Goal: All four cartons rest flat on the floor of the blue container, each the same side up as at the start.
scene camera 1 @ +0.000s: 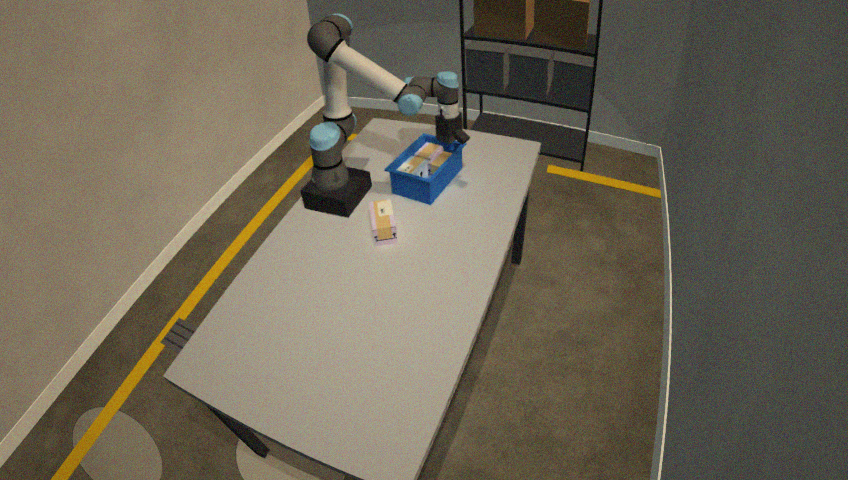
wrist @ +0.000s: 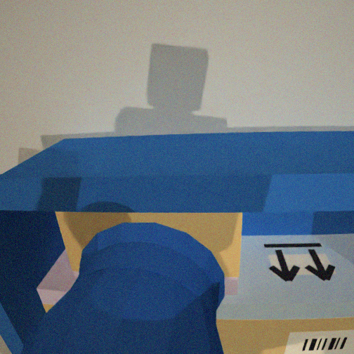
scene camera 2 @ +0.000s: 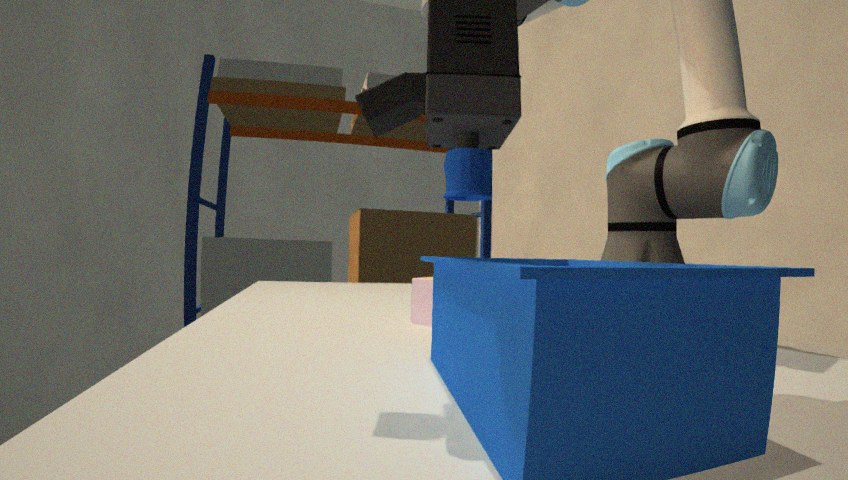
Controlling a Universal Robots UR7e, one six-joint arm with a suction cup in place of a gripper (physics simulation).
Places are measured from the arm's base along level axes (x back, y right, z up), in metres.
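Where they show: hand, tool point: (scene camera 1: 449,148) (scene camera 2: 467,197); arm's base, link origin: (scene camera 1: 330,179).
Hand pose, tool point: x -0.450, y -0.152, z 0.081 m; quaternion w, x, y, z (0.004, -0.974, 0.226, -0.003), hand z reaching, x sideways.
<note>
Things, the pixels of their top centre, and the offset from my tool point. Level surfaces: height alone.
- blue container, top centre: (scene camera 2: 560,261) (scene camera 1: 426,155) dx +0.094, dy -0.002, dz -0.046 m
- light-blue-sided carton, top centre: (scene camera 1: 410,167) dx +0.152, dy +0.041, dz -0.077 m
- tan-and-pink carton, top centre: (scene camera 1: 442,158) dx +0.038, dy -0.034, dz -0.077 m
- long table, surface height: dz -0.166 m
The blue container (scene camera 1: 410,189) (scene camera 2: 654,356) (wrist: 200,152) stands on the table, with three cartons inside. A light-blue-sided carton (scene camera 1: 412,164) (wrist: 250,300) lies barcode face up. A tan-and-pink carton (scene camera 1: 440,159) (wrist: 231,247) lies beside it, partly hidden by my cup in the wrist view; its tilt is unclear. A pink-and-tan carton (scene camera 1: 428,149) is farther back. The fourth, a pink-and-tan carton (scene camera 1: 382,221) (scene camera 2: 421,302), lies on the table outside the container, barcode face up. My suction cup (scene camera 2: 468,196) (wrist: 152,280) is open, above the container rim, with nothing on it.
The long table (scene camera 1: 333,333) has the arm's black base (scene camera 1: 333,199) on its left side, near the container and the outside carton. A dark shelf rack (scene camera 1: 587,127) stands behind the table. Another rack (scene camera 2: 193,178) with blue posts shows in scene camera 2.
</note>
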